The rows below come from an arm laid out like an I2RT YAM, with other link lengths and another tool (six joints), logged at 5 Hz.
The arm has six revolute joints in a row. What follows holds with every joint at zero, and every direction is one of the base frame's.
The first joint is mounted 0.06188 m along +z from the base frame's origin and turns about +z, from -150 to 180 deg.
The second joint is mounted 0.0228 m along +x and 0.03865 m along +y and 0.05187 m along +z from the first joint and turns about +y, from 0 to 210 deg.
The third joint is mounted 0.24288 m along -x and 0.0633 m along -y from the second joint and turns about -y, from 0 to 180 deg.
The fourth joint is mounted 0.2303 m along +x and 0.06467 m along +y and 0.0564 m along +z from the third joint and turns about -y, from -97 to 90 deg.
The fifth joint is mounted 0.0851 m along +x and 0.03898 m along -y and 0.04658 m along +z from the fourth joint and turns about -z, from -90 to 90 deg.
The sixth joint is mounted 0.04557 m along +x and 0.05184 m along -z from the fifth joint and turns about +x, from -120 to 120 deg.
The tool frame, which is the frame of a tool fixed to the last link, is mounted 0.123 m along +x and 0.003 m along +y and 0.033 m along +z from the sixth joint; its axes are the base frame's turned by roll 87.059, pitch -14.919 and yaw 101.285 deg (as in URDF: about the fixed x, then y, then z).
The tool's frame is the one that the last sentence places.
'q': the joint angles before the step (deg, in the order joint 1, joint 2, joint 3, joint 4, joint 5, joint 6). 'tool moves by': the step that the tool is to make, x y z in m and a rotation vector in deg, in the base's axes. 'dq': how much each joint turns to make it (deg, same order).
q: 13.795 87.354 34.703 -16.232 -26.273 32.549
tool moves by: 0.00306 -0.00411 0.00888 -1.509 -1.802 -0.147
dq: 0.005 -2.336 0.367 -1.577 1.817 -0.618
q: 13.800 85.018 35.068 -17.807 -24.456 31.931
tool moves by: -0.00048 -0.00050 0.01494 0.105 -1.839 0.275
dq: -0.002 -3.828 0.136 -2.328 0.201 -0.424
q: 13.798 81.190 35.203 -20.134 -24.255 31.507
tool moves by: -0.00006 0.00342 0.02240 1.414 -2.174 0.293
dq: 0.241 -4.667 0.861 -2.933 -0.791 0.346
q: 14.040 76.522 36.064 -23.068 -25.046 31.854
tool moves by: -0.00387 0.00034 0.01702 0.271 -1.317 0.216
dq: 0.286 -4.080 0.844 -3.565 0.085 0.039
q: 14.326 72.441 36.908 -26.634 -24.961 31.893
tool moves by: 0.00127 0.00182 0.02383 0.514 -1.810 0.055
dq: 0.351 -3.276 2.775 -4.039 0.104 0.310
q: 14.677 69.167 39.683 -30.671 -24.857 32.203
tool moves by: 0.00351 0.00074 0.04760 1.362 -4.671 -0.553
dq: 0.180 -5.613 5.191 -5.624 0.286 0.755
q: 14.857 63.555 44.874 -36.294 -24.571 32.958
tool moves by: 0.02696 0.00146 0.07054 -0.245 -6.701 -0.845
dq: -0.002 1.824 13.962 -5.960 2.057 -0.592
